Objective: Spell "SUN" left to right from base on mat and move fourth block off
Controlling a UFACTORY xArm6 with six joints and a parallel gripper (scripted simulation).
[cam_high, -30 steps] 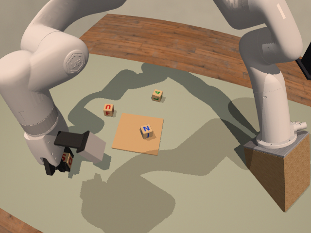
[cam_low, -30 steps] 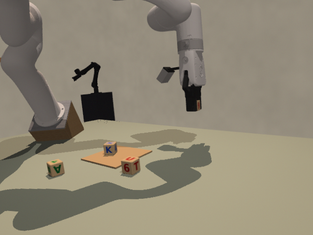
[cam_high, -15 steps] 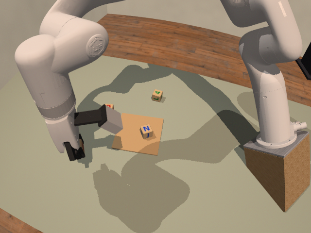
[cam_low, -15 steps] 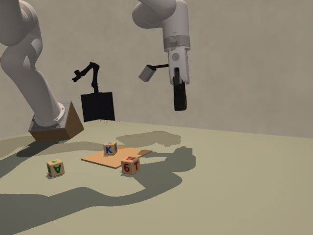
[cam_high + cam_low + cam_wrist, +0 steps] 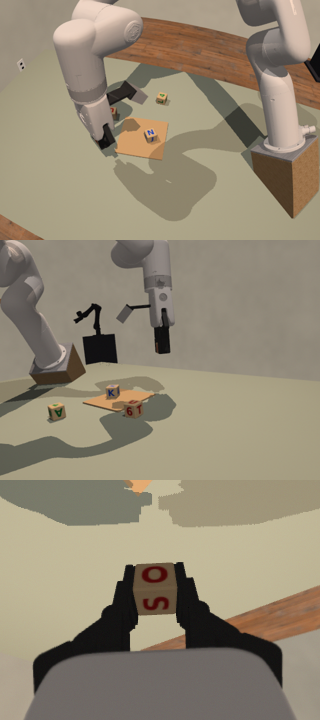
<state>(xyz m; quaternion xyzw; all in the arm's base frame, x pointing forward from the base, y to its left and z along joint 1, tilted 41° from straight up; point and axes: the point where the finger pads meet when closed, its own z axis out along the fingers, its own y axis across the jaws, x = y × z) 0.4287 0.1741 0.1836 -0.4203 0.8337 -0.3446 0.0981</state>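
Right now the N block is 11 cm behind my hand, 10 cm to the right of it and 11 cm below it. Also, from my hand: U block 3 cm ahead, 17 cm to the right, 12 cm below; then tan mat 8 cm behind, 10 cm to the right, 13 cm below; then S block 1 cm below.
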